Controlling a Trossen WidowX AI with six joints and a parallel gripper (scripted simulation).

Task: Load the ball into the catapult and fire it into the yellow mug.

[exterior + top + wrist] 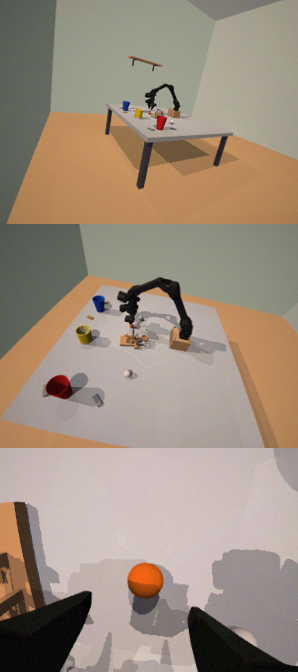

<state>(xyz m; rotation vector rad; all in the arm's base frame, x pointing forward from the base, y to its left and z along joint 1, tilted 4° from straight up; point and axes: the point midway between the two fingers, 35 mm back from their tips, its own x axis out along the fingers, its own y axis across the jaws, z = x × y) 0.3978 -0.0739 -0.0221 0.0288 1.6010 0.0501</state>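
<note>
My gripper tip is now 5 cm above the orange ball. Round my gripper tip: blue mug 30 cm ahead, 13 cm to the right, 3 cm below; then wooden catapult 7 cm behind, 15 cm to the left, 1 cm below; then yellow mug 27 cm ahead, 21 cm to the left, 4 cm below.
</note>
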